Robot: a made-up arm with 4 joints. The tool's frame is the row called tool. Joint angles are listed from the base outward.
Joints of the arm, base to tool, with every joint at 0 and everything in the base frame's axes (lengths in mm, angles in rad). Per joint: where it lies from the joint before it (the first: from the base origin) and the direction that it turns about. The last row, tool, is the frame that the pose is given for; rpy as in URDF.
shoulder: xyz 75 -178 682 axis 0.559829 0.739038 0.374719
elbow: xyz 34 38 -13 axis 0 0 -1
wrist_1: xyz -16 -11 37 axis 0.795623 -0.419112 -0.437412
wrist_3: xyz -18 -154 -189 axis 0.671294 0.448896 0.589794
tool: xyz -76 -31 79 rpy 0 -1.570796 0
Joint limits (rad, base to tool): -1..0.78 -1.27..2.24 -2.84..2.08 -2.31..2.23
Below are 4 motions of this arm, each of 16 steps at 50 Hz.
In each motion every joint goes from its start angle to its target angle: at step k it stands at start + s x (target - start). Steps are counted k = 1, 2, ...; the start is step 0. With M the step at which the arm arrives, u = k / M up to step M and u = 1 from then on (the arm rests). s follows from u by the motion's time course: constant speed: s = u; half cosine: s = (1 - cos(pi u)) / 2; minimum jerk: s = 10 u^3 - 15 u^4 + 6 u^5.
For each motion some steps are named. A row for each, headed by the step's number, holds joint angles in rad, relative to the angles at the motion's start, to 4 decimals.
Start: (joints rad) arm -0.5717 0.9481 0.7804 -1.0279
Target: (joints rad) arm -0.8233 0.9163 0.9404 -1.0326
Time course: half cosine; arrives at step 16
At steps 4, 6, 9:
4: -0.0368 -0.0047 0.0234 -0.0007
6: -0.0777 -0.0098 0.0494 -0.0015
9: -0.1503 -0.0190 0.0956 -0.0028

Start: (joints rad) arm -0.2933 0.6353 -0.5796 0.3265
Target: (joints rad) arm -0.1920 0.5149 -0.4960 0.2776
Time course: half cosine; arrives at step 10
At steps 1, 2, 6, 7, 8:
1: 0.0025 -0.0029 0.0020 -0.0012
2: 0.0097 -0.0115 0.0080 -0.0047
6: 0.0663 -0.0788 0.0547 -0.0320
7: 0.0804 -0.0956 0.0664 -0.0388
8: 0.0916 -0.1089 0.0756 -0.0442

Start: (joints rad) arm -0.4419 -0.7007 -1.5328 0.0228
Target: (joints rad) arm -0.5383 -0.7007 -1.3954 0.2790
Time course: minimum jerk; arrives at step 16
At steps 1, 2, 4, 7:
1: -0.0002 0.0000 0.0003 0.0006
2: -0.0015 0.0000 0.0022 0.0041
4: -0.0100 0.0000 0.0142 0.0265
7: -0.0370 0.0000 0.0528 0.0984

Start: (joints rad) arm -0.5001 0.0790 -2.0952 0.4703
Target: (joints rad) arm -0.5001 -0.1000 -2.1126 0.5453
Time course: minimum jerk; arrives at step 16
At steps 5, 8, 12, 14, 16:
5: 0.0000 -0.0322 -0.0031 0.0135
8: 0.0000 -0.0895 -0.0087 0.0375
12: 0.0000 -0.1605 -0.0156 0.0672
14: 0.0000 -0.1761 -0.0171 0.0738
16: 0.0000 -0.1790 -0.0174 0.0750

